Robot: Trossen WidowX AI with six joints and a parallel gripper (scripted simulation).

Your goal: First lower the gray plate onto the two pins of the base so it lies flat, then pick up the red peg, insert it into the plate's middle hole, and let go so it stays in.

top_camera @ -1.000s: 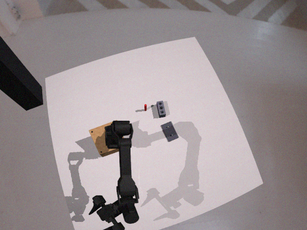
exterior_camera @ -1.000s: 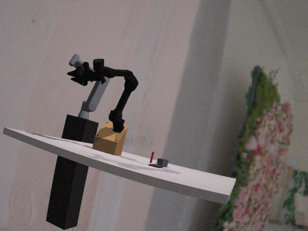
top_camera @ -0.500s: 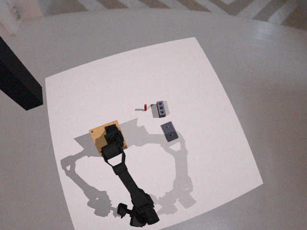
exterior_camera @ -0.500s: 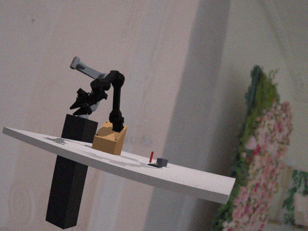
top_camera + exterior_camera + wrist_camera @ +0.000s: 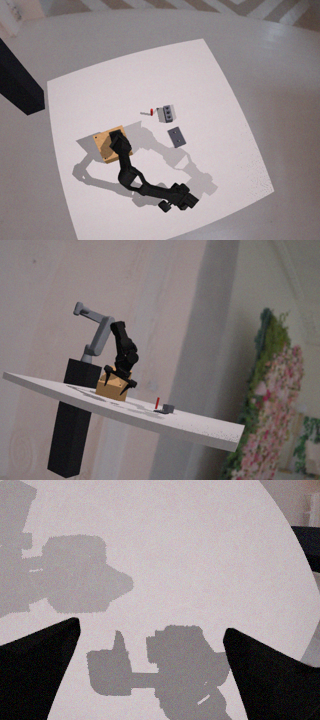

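My gripper tip is now 17 cm short of the gray plate, 52 cm to the right of it and 3 cm above it. Also, from my gripper tip: dark base 17 cm ahead, 36 cm to the left, 6 cm below; then red peg 7 cm ahead, 55 cm to the left, 3 cm below.
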